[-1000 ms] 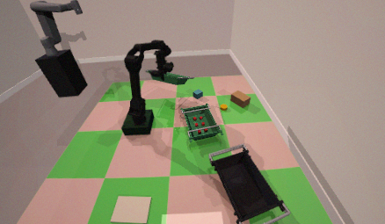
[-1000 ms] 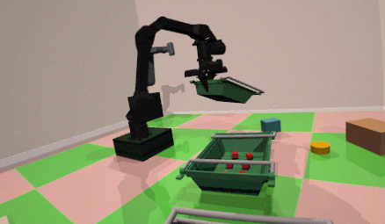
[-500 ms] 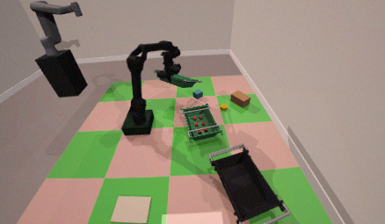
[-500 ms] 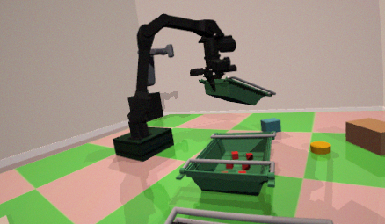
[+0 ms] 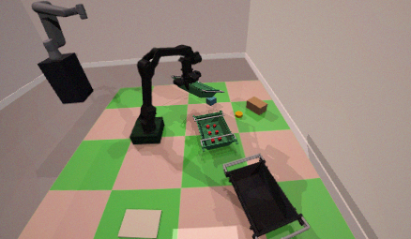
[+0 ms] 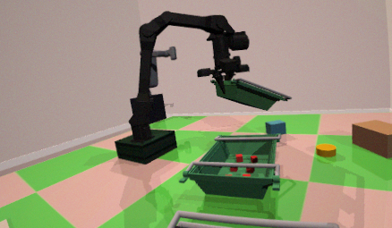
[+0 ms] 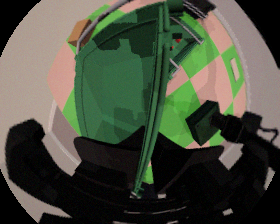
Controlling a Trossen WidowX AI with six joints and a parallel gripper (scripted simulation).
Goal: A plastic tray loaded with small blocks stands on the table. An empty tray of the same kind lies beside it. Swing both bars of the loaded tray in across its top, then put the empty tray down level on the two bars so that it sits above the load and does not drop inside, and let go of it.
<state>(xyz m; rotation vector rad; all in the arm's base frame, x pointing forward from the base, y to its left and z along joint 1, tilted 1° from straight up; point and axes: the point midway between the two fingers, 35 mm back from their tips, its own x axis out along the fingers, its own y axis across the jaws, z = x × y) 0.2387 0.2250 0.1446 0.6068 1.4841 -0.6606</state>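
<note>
Right now the green tray is 60 mm ahead of my gripper tip and 50 mm to the left of it. The rest, counted from my gripper tip: blue block 160 mm below, 150 mm ahead, 90 mm to the left; brown box 460 mm ahead, 150 mm below, 20 mm to the right; orange disc 320 mm ahead, 170 mm below, 80 mm to the right.
</note>
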